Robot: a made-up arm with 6 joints. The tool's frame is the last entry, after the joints.
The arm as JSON. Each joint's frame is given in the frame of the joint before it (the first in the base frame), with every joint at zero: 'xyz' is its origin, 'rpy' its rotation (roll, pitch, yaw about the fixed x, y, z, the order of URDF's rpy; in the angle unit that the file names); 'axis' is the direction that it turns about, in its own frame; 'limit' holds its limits. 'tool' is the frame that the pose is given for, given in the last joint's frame.
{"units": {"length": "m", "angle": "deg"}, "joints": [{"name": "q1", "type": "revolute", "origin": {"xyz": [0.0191, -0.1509, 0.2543], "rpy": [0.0, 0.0, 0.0]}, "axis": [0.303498, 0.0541, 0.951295], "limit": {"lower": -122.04, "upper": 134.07}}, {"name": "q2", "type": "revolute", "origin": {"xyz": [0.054, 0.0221, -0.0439], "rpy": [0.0, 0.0, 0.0]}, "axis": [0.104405, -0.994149, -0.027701], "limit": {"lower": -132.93, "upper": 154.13}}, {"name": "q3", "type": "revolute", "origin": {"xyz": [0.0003, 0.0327, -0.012], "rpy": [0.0, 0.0, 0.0]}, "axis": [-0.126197, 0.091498, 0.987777], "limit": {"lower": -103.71, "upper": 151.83}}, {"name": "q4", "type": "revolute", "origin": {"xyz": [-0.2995, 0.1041, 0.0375], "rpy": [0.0, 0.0, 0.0]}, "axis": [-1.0, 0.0, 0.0], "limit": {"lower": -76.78, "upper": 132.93}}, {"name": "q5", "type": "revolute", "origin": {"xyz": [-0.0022, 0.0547, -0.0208], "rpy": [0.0, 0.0, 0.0]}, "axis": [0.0, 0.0, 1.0], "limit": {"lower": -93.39, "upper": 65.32}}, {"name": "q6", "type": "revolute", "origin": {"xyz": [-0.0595, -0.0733, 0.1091], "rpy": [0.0, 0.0, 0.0]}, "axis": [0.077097, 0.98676, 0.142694], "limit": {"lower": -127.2, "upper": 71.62}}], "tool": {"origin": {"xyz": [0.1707, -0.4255, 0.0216], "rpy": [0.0, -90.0, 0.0]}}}
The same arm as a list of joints. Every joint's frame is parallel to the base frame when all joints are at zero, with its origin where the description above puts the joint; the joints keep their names.
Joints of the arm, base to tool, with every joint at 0 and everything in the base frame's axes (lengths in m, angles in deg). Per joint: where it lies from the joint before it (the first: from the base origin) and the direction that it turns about. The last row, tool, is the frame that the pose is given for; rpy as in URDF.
q1: origin 0.0191 -0.1509 0.2543 axis 0.303498 0.0541 0.951295
q2: origin 0.0540 0.0221 -0.0439 axis 0.104405 -0.994149 -0.027701
q3: origin 0.0003 0.0327 -0.0120 axis -0.126197 0.091498 0.987777
q4: origin -0.2995 0.1041 0.0375 axis -1 0 0
q5: origin -0.0022 0.0547 -0.0208 axis 0 0 1
q6: origin -0.0595 -0.0733 0.1091 axis 0.077097 0.98676 0.142694
tool: origin 0.1707 -0.4255 0.0216 rpy 0.00 -90.00 0.00
Joint limits (deg, base to tool): -122.04..134.07 -132.93..154.13 -103.71..151.83 -76.78..132.93 -93.39..65.32 -127.20..71.62

